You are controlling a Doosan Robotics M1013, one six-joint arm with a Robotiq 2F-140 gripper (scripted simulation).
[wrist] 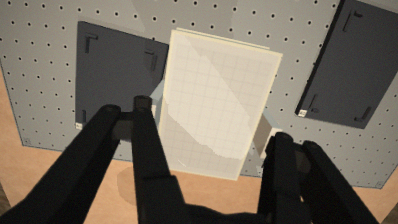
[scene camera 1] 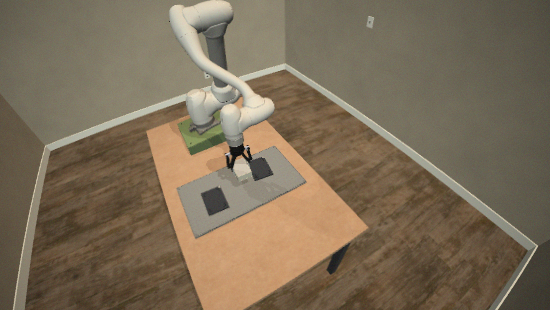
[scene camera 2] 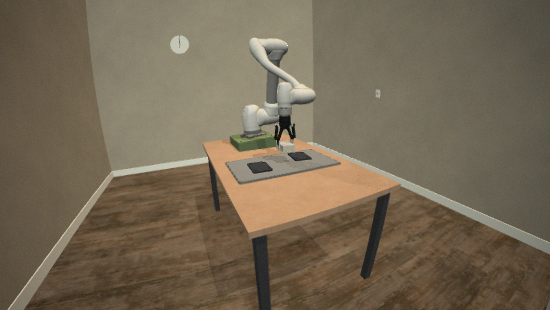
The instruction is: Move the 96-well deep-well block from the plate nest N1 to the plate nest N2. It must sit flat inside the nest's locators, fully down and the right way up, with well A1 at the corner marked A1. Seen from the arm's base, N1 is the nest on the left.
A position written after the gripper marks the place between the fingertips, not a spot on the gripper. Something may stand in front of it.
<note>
In view: the gripper (wrist: pixel 208 101) and a white 96-well deep-well block (wrist: pixel 215 90).
</note>
